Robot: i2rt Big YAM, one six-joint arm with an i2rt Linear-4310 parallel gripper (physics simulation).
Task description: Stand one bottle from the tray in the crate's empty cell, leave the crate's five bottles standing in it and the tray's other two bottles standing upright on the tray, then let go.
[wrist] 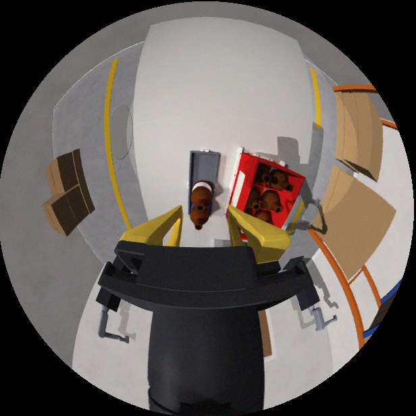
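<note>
My gripper (204, 209) is open partway with nothing between its fingers; it hangs over the near end of the grey tray (204, 165). Brown bottles stand at the tray's near end and overlap in this view: a rear one (201, 192) with a white band and a nearer one (199, 218). I cannot tell if a third is hidden. The red crate (248, 165) stands to the right, turned at an angle. Brown bottles show in its cells, among them a back right one (281, 179) and a middle one (270, 199). The right finger and crate wall hide its near left part; the empty cell cannot be made out.
The tray and crate stand on a pale table (220, 75), with a narrow gap between them. Cardboard boxes (68, 192) (357, 215) lie beyond its left and right sides. Yellow floor lines (108, 130) (316, 100) and an orange rail (345, 280) also show.
</note>
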